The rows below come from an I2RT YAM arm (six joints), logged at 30 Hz.
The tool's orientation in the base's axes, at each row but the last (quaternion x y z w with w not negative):
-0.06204, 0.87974, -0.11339, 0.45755
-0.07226, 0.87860, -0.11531, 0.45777
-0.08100, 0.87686, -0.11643, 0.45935
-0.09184, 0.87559, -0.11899, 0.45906
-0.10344, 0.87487, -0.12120, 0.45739
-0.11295, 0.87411, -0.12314, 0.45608
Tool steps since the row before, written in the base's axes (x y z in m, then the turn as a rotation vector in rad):
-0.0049, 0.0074, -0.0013, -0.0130, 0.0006, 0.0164
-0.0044, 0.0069, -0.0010, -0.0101, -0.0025, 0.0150
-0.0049, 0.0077, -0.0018, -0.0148, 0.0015, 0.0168
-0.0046, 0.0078, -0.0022, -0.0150, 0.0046, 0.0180
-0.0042, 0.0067, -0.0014, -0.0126, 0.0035, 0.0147
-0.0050, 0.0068, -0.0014, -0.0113, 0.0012, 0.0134
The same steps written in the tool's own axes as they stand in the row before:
0.0023, 0.0075, -0.0043, -0.0056, -0.0036, -0.0198
0.0017, 0.0070, -0.0040, -0.0055, -0.0062, -0.0163
0.0023, 0.0081, -0.0040, -0.0052, -0.0027, -0.0217
0.0022, 0.0083, -0.0036, -0.0069, -0.0001, -0.0229
0.0015, 0.0071, -0.0035, -0.0054, -0.0003, -0.0189
0.0018, 0.0073, -0.0041, -0.0044, -0.0022, -0.0169

